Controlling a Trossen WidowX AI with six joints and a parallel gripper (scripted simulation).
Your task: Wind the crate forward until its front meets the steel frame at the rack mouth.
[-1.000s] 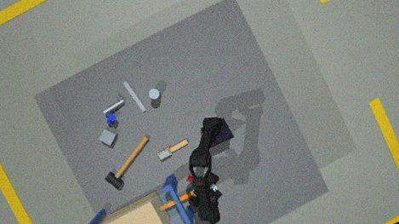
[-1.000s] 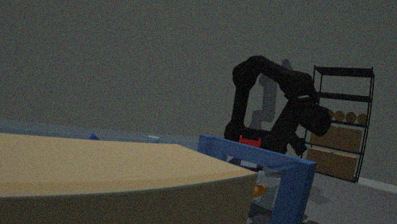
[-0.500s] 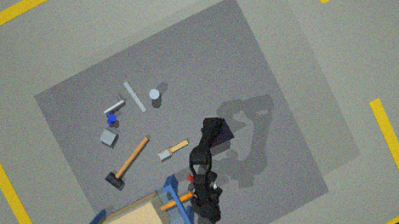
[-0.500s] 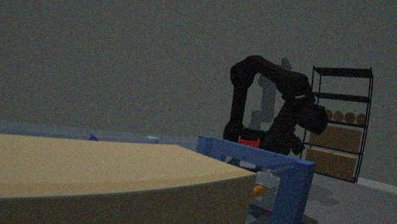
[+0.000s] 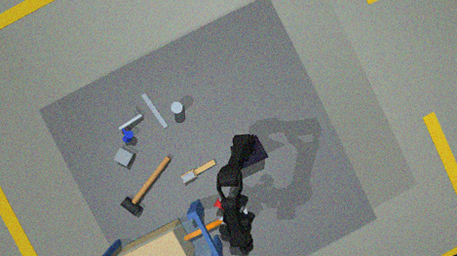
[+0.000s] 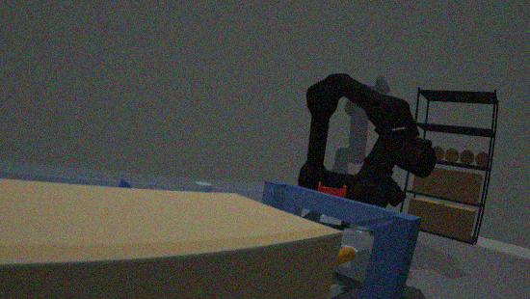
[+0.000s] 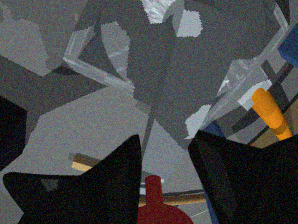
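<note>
Now: the winch handle 20 mm above my gripper tip. The rest, counted from my gripper tip: blue steel frame (120 mm ahead, 80 mm to the left, 20 mm above); red knob (20 mm ahead, 30 mm to the right, 50 mm above); winch (50 mm behind, 50 mm to the left, 60 mm below).
</note>
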